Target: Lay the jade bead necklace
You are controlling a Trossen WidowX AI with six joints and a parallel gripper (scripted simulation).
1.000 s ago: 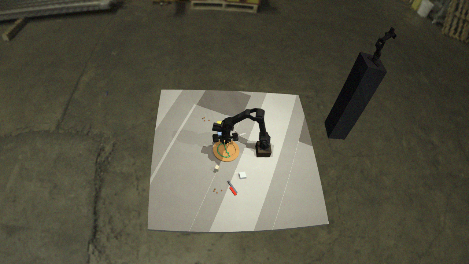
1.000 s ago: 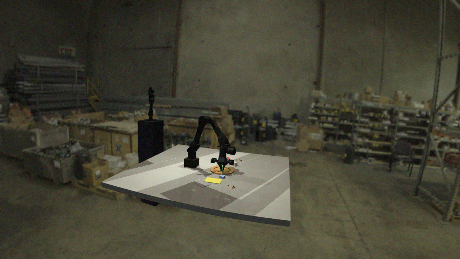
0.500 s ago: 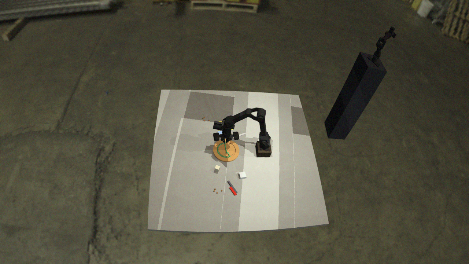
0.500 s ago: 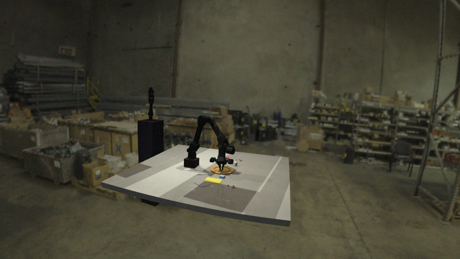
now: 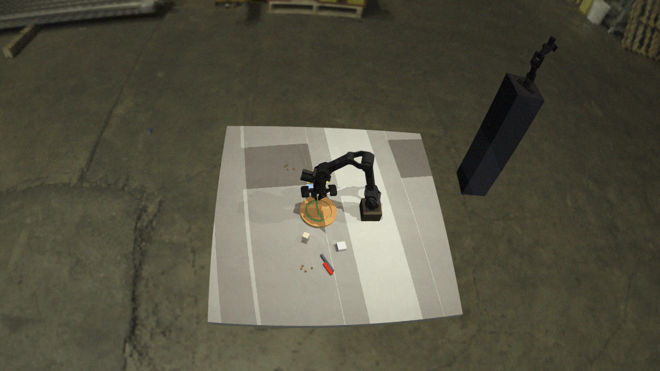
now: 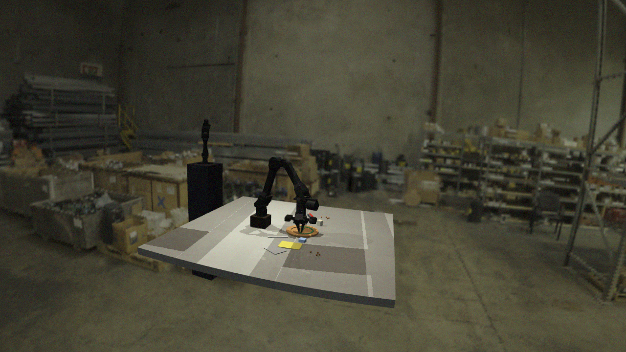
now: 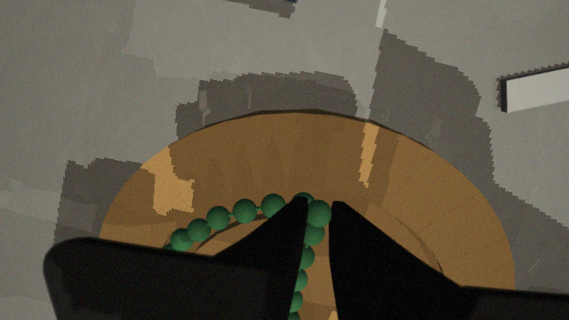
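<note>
My gripper tip is now 90 mm to the left of the blue block, 50 mm short of it and 10 mm above it. Round my gripper tip: yellow pad (170 mm to the right, 20 mm below, 10 mm ahead); white strip (110 mm behind, 90 mm to the right, 20 mm below); cream cube (240 mm to the left, 50 mm ahead).
</note>
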